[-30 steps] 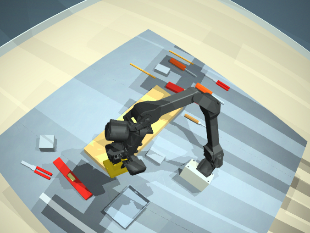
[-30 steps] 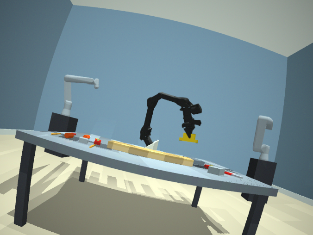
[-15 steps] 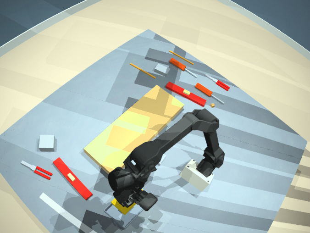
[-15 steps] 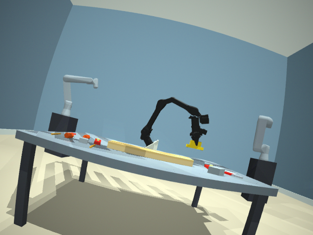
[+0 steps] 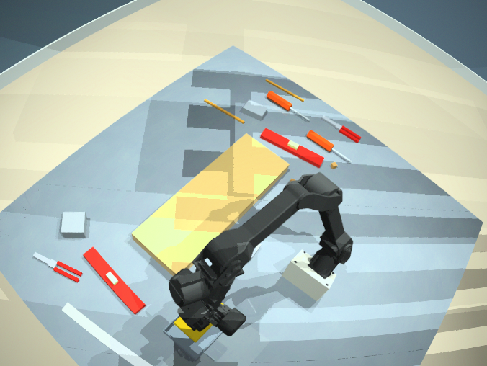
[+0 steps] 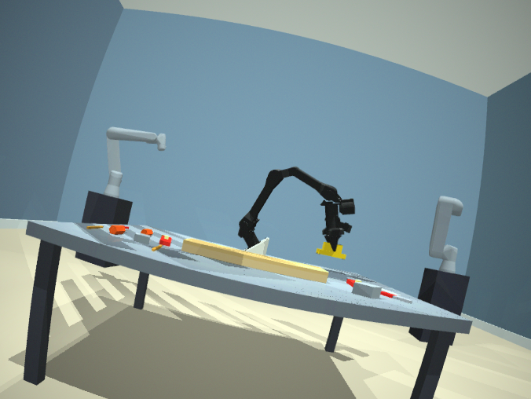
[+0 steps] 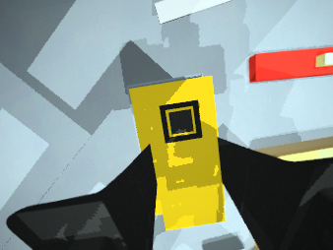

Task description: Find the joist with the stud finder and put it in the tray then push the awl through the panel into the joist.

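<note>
Right now my gripper tip is 100 mm above the shallow grey tray and 10 mm to the left of it. From my gripper tip the other things lie so: white strip (220 mm to the left, 130 mm ahead, 110 mm below); then square indicator (30 mm above, 20 mm to the left); then yellow stud finder (20 mm above, 10 mm to the left).
</note>
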